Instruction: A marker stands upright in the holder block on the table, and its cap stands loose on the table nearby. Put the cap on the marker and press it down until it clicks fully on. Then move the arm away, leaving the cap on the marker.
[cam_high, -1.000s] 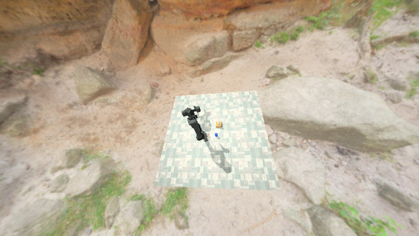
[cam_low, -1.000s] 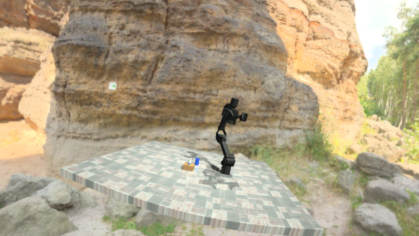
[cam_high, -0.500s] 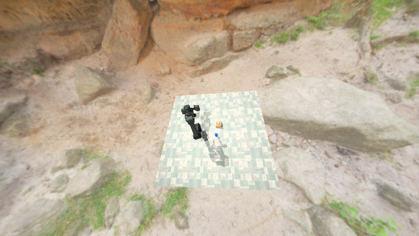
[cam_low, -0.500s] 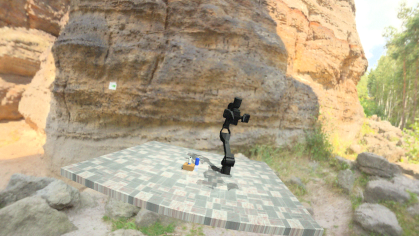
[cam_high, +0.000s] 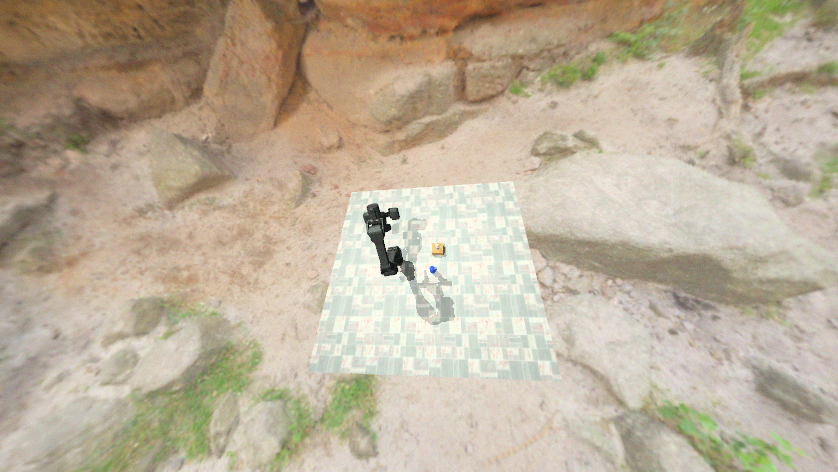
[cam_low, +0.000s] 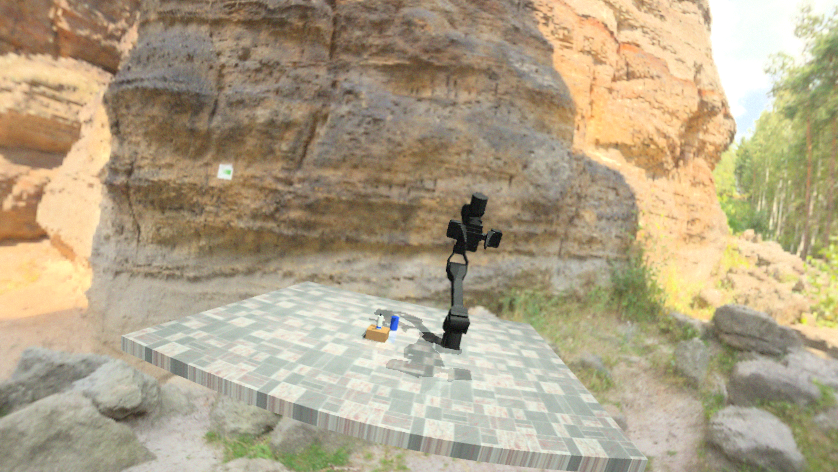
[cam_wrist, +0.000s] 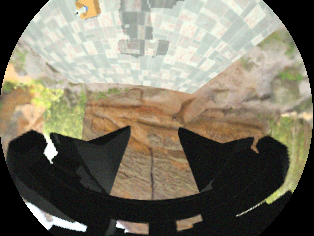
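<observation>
The blue cap is 24 cm ahead of my gripper tip, 21 cm to the right of it and 36 cm below it. Also, from my gripper tip: tan holder block: 28 cm ahead, 6 cm to the right, 37 cm below.
</observation>
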